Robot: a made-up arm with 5 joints.
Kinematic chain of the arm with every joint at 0, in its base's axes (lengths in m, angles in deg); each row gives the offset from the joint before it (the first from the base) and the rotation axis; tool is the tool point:
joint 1: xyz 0 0 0.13 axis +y
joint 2: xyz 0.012 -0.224 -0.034 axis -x
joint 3: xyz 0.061 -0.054 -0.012 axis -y
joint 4: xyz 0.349 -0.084 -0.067 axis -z
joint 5: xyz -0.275 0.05 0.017 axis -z
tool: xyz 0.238 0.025 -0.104
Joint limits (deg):
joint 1: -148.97..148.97
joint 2: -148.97..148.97
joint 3: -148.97..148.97
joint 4: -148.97..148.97
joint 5: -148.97..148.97
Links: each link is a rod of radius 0.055 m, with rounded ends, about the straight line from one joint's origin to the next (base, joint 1, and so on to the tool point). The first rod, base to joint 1, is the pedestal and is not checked.
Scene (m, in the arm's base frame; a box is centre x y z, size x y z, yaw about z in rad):
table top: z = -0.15
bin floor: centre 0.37 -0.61 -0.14 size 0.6 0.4 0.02 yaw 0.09
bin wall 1: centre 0.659 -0.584 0 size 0.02 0.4 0.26 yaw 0.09
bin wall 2: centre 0.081 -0.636 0 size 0.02 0.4 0.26 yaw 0.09
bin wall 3: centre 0.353 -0.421 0 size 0.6 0.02 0.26 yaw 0.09
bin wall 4: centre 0.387 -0.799 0 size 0.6 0.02 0.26 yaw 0.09
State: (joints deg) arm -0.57 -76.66 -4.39 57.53 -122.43
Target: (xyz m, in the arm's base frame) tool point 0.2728 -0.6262 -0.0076
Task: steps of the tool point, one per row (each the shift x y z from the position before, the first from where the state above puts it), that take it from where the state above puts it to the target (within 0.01 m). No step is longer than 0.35 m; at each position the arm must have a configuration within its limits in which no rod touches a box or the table.
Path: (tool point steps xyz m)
1: -0.2932 -0.0579 -0.0094
2: -0.1275 -0.0320 -0.2104
3: 0.1235 0.0073 -0.2063
4: 0.2800 0.0360 -0.0034
5: 0.2268 0.0355 0.2617
6: 0.0086 -0.2901 0.0183
7: -0.1246 -0.2333 0.0280
8: -0.2003 -0.1328 0.0150
9: 0.0388 0.0006 -0.1484
10: -0.0388 -0.0006 -0.1463

